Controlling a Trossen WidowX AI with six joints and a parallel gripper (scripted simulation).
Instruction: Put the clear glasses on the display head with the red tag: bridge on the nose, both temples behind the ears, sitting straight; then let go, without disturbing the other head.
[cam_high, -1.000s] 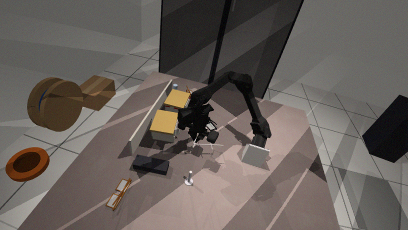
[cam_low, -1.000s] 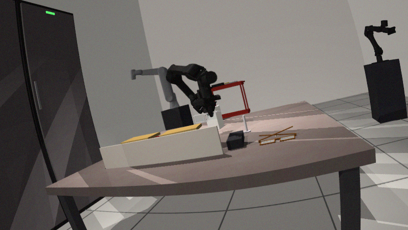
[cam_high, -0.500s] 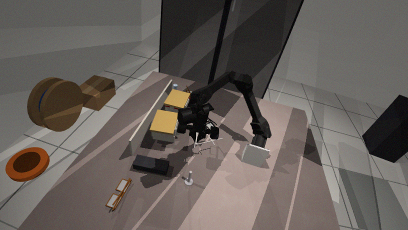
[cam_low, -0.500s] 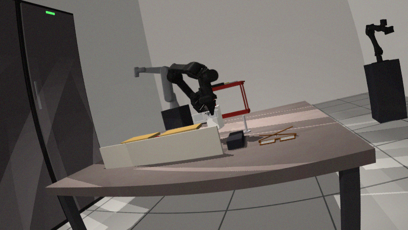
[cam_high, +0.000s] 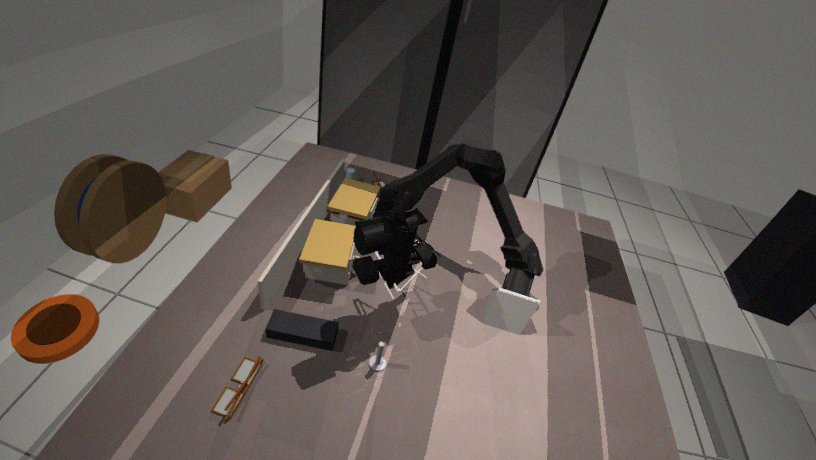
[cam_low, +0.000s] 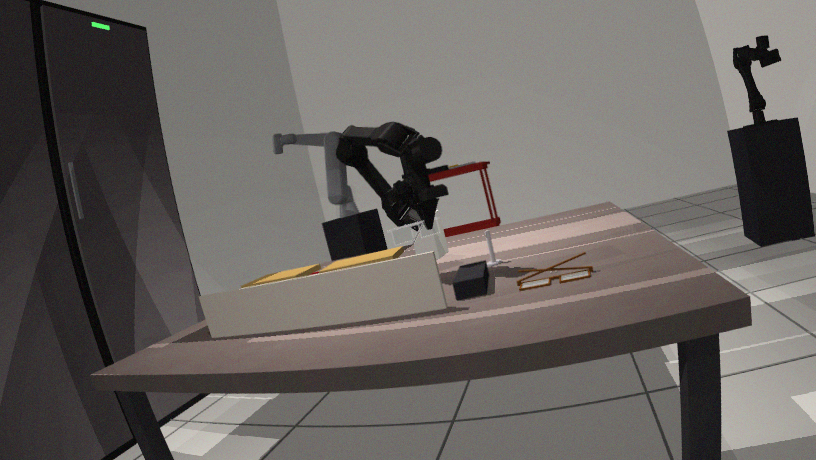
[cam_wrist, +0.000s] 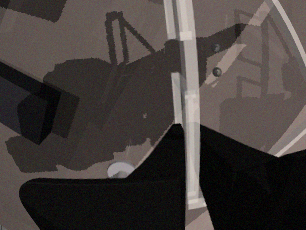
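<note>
Right now the small metal post is 4 cm behind my gripper tip, 13 cm to the left of it and 10 cm below it. Round my gripper tip: dark box: 16 cm ahead, 14 cm to the left, 10 cm below; white panel: 32 cm ahead, 18 cm to the right, 7 cm below.
</note>
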